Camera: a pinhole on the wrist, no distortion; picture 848 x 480 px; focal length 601.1 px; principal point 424.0 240.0 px. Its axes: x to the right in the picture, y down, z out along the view. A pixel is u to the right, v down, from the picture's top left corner.
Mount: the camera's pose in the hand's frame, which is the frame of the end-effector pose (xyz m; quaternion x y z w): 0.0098 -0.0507 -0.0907 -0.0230 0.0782 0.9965 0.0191
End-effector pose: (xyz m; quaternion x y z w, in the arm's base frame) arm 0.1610 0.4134 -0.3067 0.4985 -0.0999 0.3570 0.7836
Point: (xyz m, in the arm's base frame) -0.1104 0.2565 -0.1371
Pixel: outside the picture
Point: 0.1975 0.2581 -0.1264
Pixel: 334.6 117.9
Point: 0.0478 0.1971 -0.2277
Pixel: 694.1 96.6
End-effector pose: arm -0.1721 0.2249 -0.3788 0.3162 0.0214 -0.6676 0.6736
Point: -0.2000 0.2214 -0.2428
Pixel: 593.4 125.6
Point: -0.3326 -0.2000 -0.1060
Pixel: 151.8 269.6
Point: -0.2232 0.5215 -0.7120
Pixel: behind the camera
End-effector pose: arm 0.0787 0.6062 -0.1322 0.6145 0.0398 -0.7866 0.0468
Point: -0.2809 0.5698 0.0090
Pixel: 471.2 283.6
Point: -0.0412 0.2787 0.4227
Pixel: outside the picture
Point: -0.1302 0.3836 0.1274
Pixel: outside the picture
